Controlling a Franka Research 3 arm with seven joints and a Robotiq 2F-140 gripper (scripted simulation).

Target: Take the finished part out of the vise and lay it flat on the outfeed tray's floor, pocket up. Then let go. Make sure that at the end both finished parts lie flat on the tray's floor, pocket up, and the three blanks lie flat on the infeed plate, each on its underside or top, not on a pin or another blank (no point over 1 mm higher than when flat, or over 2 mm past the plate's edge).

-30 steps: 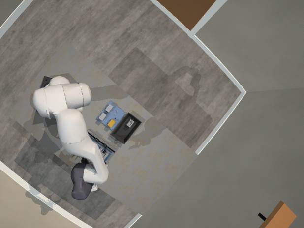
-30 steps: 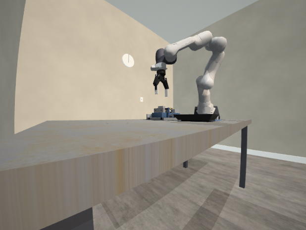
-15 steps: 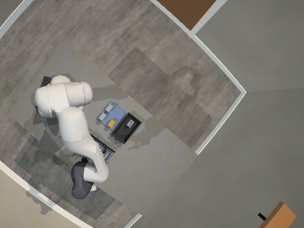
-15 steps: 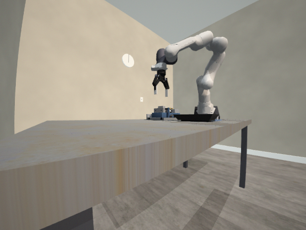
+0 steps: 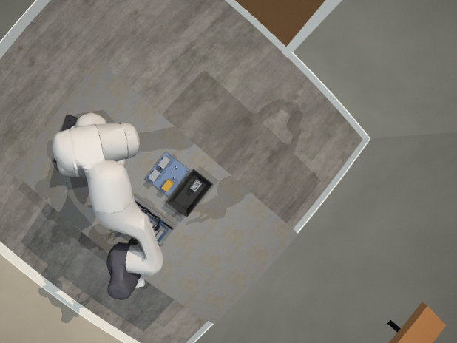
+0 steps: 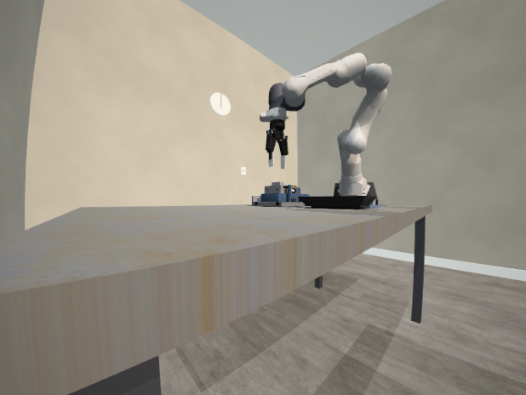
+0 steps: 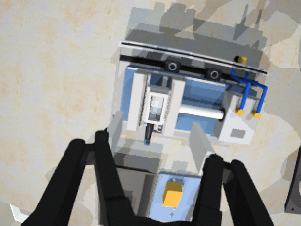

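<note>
Now: hand 7 cm past the blue vise, 1 cm to the left of it and 17 cm above it. From my hand the other things lie so: orange block (13 cm behind, 24 cm to the left, 19 cm below); then blue fixture plate (18 cm behind, 28 cm to the left, 21 cm below).
</note>
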